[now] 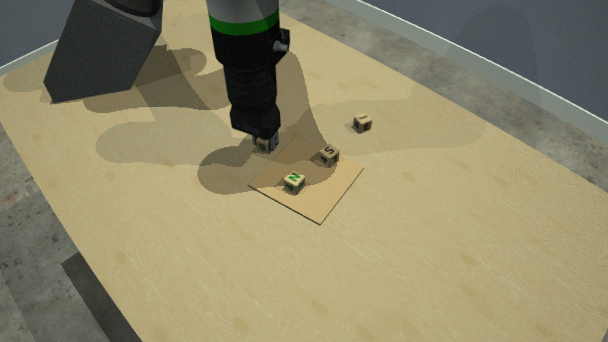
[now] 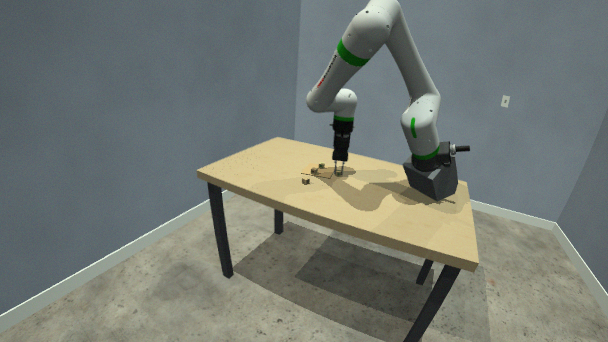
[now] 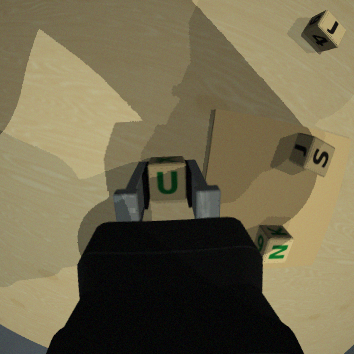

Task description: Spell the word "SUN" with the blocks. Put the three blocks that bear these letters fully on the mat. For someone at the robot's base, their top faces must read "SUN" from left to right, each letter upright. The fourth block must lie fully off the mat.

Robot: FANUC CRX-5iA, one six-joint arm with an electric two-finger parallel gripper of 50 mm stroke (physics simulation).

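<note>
My gripper (image 1: 265, 142) (image 2: 339, 173) (image 3: 166, 174) is shut on the U block (image 1: 263, 146) (image 2: 339, 174) (image 3: 167, 187), which has a green U on top. The block is at table level, off the mat, beside its edge on the robot's side. The mat (image 1: 320, 207) (image 2: 325, 174) (image 3: 237, 137) bears two blocks set apart. The S block (image 1: 329, 156) (image 2: 314, 171) (image 3: 314, 155), with a black S on top, is on the left as seen from the base. The N block (image 1: 294, 183) (image 2: 321, 165) (image 3: 275, 245), with a green N, is on the right.
The fourth block (image 1: 362, 123) (image 2: 306, 181) (image 3: 325, 32), with a black J on top, lies off the mat on the wooden table (image 1: 400, 250) (image 2: 260, 170), beyond the S block. The robot's dark base (image 1: 102, 55) (image 2: 434, 179) stands at one end of the table.
</note>
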